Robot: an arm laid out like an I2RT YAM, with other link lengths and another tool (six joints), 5 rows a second.
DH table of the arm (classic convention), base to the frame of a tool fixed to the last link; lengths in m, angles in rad. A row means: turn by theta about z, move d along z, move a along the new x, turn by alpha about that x. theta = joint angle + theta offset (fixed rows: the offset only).
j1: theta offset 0; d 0.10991; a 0.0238; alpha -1.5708
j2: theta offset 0; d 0; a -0.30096; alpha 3.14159
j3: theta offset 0.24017; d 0; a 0.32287; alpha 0
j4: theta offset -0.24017; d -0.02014; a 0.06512; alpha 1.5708
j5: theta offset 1.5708; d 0.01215; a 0; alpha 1.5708
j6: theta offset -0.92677; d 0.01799; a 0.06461; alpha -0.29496
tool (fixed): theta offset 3.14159; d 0.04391; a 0; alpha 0
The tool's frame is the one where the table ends.
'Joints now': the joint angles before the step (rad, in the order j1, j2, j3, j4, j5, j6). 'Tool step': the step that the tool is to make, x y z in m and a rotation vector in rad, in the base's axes. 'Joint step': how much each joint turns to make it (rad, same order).
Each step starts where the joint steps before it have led.
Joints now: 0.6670, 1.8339, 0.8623, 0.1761, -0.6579, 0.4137
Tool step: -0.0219, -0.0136, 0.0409, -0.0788, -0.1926, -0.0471
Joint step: 0.0398, -0.1576, -0.0813, -0.0221, 0.1897, -0.0842
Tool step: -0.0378, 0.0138, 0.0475, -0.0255, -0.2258, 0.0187
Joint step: 0.1155, -0.1417, -0.0513, 0.0259, 0.1850, -0.0802
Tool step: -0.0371, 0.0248, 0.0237, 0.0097, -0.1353, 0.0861
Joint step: 0.1189, -0.0543, -0.0191, 0.0426, 0.0815, -0.0657
